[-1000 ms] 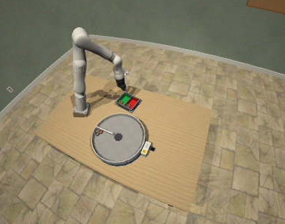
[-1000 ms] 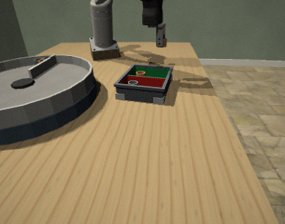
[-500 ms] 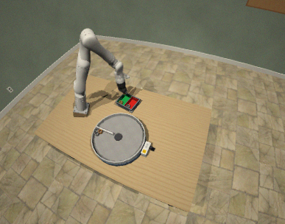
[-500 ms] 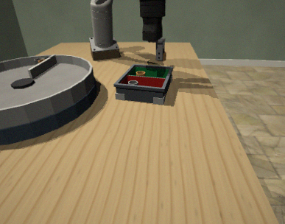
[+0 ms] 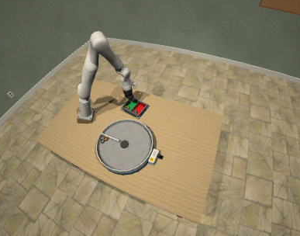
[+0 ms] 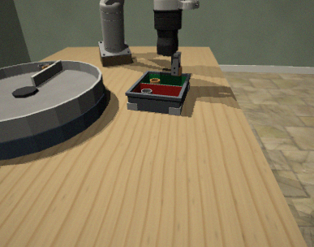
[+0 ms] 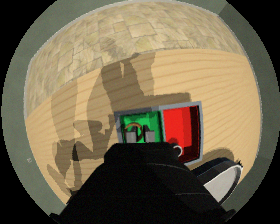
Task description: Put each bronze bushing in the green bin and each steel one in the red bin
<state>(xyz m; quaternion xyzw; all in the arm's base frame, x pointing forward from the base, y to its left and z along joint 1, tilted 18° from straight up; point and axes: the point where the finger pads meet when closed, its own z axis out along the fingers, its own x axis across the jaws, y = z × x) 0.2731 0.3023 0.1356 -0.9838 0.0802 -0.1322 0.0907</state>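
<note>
Now: the bin 50 mm below my hand, 50 mm ahead of it and 30 mm to the right of it. Round my hand: grey turntable 380 mm to the right, 190 mm ahead, 30 mm below.
</note>
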